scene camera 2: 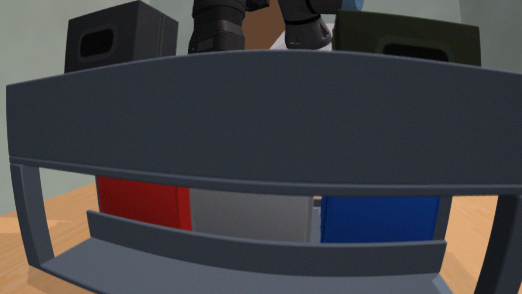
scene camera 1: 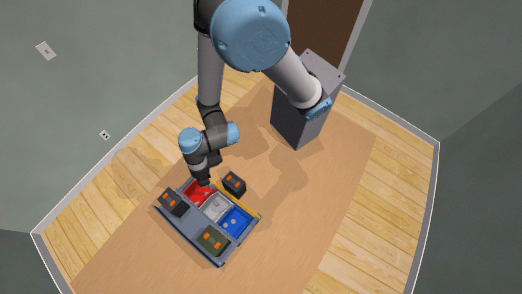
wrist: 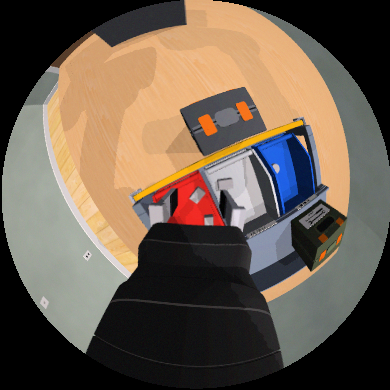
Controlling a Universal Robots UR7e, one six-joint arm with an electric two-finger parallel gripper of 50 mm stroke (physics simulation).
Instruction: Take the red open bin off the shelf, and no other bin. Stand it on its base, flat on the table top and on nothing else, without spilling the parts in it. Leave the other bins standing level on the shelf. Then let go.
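Frame: origin at the arm's base, x ahead, y left, z up, level; centimetres.
Seen in the pictures: gripper, between the fingertips: [scene camera 1: 210,183] [wrist: 198,197]; arm's base, origin of its link: [scene camera 2: 309,41].
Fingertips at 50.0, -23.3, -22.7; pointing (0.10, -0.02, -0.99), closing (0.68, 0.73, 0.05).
Note:
Offsets run from my fingertips to a thing's top centre, as dx, dy, dz. "spot": to the spot under its first point.
The red bin {+6.3, -6.1, -5.5} [scene camera 1: 194,195] [scene camera 2: 140,200] [wrist: 186,211] stands at one end of the row on the shelf {spot: +18.1, -0.5, -3.4} [scene camera 1: 192,220] [scene camera 2: 260,120] [wrist: 262,252], with small grey parts inside. The grey-white bin {+9.3, +4.7, -5.5} [scene camera 1: 212,213] [scene camera 2: 250,215] [wrist: 250,187] is beside it and the blue bin {+12.2, +15.5, -5.5} [scene camera 1: 241,219] [scene camera 2: 380,220] [wrist: 291,175] at the other end. My gripper [scene camera 1: 207,186] [wrist: 198,197] is open and empty, over the red bin, its fingers pointing down. In the wrist view one fingertip overlaps the red bin's outer side, the other its border with the grey-white bin. Fingertip height is hard to tell. The second scene view hides the fingers.
A yellow strip [scene camera 1: 241,200] [wrist: 220,159] runs along the shelf's front. A dark case {-5.2, +8.8, -0.4} [scene camera 1: 234,185] [wrist: 222,135] stands on the table before it. A black case {+15.4, -9.1, +8.8} [scene camera 1: 172,202] [scene camera 2: 107,42] and a green case {+21.7, +13.1, +6.3} [scene camera 1: 213,241] [scene camera 2: 405,32] [wrist: 310,242] stand on the shelf's top board.

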